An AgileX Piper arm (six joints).
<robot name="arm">
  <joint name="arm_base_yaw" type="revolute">
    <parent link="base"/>
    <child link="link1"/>
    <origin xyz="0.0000 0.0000 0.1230" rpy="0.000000 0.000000 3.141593"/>
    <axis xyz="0 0 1"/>
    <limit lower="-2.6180" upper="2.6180"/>
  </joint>
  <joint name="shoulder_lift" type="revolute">
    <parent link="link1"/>
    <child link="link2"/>
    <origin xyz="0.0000 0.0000 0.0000" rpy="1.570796 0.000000 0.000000"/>
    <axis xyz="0 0 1"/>
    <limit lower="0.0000" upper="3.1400"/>
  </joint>
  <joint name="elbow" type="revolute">
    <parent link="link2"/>
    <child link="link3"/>
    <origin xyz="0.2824 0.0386 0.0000" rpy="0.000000 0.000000 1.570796"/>
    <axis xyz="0 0 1"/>
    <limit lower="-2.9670" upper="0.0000"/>
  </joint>
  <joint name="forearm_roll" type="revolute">
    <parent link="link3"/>
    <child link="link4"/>
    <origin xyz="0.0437 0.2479 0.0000" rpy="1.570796 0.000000 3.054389"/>
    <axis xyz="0 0 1"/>
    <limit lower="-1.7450" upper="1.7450"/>
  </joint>
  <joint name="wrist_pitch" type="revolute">
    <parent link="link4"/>
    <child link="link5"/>
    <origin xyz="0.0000 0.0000 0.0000" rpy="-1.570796 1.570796 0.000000"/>
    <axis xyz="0 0 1"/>
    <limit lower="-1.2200" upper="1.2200"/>
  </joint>
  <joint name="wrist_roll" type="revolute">
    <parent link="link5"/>
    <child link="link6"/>
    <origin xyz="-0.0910 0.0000 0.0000" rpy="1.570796 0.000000 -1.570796"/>
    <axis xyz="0 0 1"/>
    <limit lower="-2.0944" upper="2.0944"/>
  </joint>
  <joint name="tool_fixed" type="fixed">
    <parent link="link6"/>
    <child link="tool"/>
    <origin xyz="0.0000 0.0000 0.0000"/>
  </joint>
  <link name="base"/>
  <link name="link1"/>
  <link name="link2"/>
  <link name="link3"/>
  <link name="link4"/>
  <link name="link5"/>
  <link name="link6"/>
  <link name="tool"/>
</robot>
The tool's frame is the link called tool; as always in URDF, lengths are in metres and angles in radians.
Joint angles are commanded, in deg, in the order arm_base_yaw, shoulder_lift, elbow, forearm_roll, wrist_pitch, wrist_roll. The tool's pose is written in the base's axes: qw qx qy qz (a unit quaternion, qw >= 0); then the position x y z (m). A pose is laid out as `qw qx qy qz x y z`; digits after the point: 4 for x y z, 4 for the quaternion.
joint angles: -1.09 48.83 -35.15 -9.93 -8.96 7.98
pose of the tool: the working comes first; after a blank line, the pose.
Where each joint sits with the arm in this pose, in the base's axes (m; each line is computed from the numbers above, not from the rounded line before):
arm_base_yaw: 0.0000 0.0000 0.1230
shoulder_lift: 0.0000 0.0000 0.1230
elbow: -0.1568 0.0030 0.3610
forearm_roll: 0.0943 -0.0018 0.3448
wrist_pitch: 0.0943 -0.0018 0.3448
wrist_roll: 0.1853 -0.0011 0.3451
the tool: 0.1853 -0.0011 0.3451

0.7079 -0.0141 0.7061 -0.0086 0.1853 -0.0011 0.3451
